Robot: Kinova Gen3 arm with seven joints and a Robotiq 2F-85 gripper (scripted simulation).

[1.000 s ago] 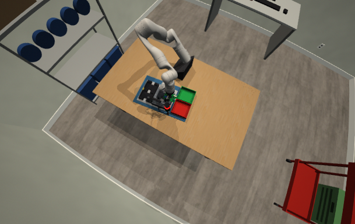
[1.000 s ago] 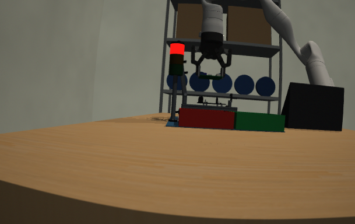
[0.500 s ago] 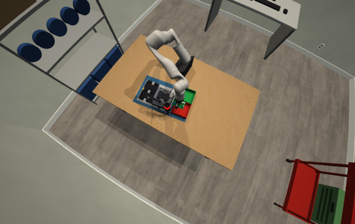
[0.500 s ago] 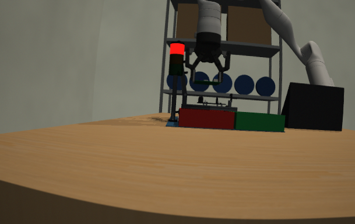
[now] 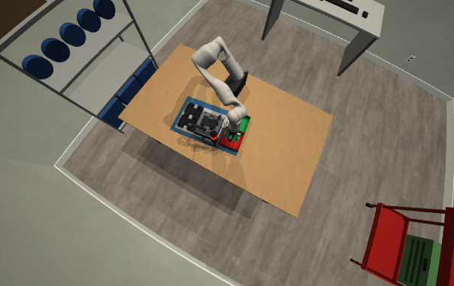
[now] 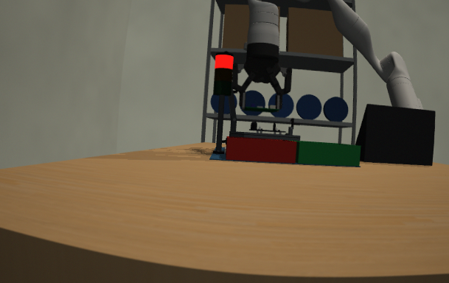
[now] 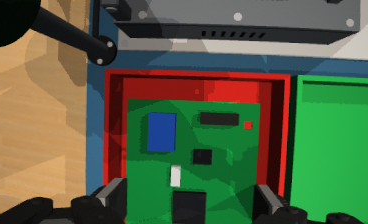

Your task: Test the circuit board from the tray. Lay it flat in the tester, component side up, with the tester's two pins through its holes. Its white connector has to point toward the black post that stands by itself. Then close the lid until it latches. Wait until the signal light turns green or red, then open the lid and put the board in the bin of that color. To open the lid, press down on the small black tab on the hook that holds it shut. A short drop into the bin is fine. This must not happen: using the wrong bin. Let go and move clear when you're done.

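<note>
My gripper is now 10 mm above the green circuit board. From my hand the other things lie so: tester lid (90 mm ahead, 190 mm to the right, 60 mm above); then red bin (110 mm below); then green bin (150 mm behind, 10 mm to the right, 110 mm below).
</note>
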